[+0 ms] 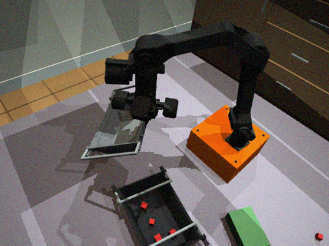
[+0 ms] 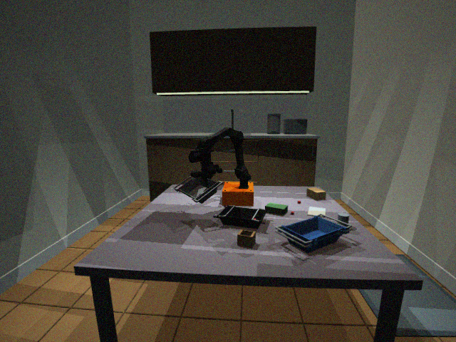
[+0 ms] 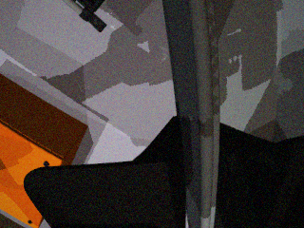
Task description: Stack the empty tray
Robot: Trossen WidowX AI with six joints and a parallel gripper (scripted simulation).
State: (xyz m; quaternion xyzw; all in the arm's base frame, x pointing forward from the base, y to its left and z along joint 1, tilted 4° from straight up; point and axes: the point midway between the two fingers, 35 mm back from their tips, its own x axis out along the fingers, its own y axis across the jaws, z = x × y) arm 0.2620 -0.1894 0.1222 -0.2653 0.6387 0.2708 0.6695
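Now: the tray 5 cm ahead of my gripper tip and 5 cm to the right of it. Also, from my gripper tip: green block 10 cm behind, 41 cm to the left, 16 cm below; brown box 34 cm ahead, 27 cm to the left, 16 cm below; white sheet 13 cm behind, 66 cm to the left, 17 cm below.
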